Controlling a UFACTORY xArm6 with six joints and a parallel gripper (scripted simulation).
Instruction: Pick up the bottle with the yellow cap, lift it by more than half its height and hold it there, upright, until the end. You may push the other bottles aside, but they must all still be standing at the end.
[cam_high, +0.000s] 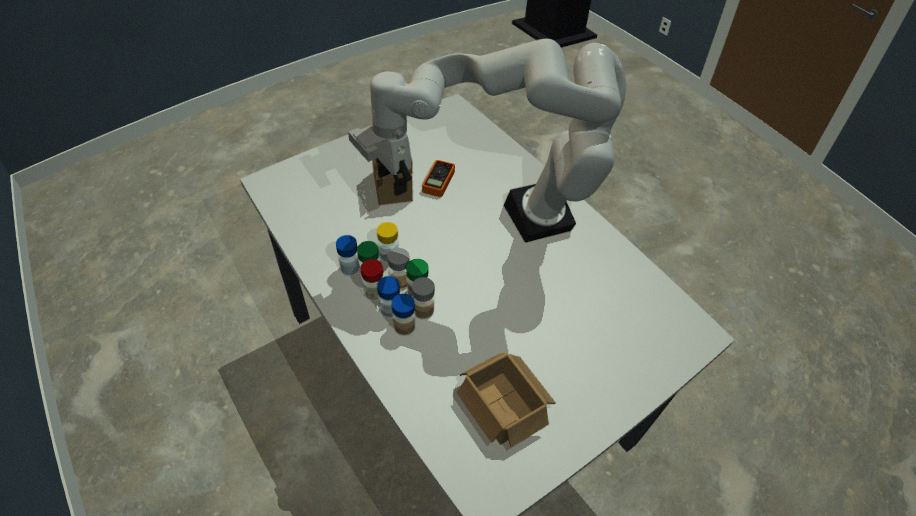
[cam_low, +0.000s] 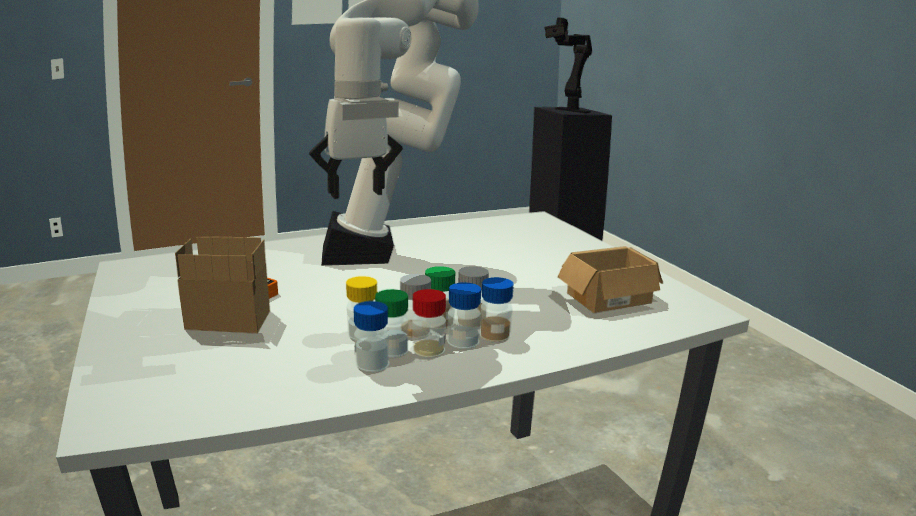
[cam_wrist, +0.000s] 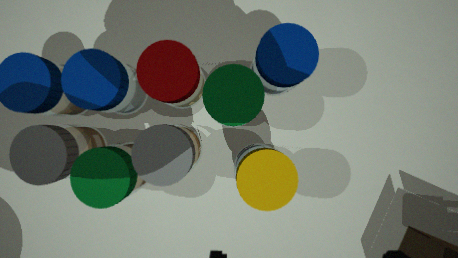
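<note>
Now: hand 22 cm above the yellow-capped bottle and 2 cm short of it. Also, from my hand: red-capped bottle (22 cm below, 12 cm ahead, 9 cm to the left); cardboard box (24 cm to the right, 20 cm below, 12 cm behind); green-capped bottle (22 cm below, 10 cm ahead, 3 cm to the left).
</note>
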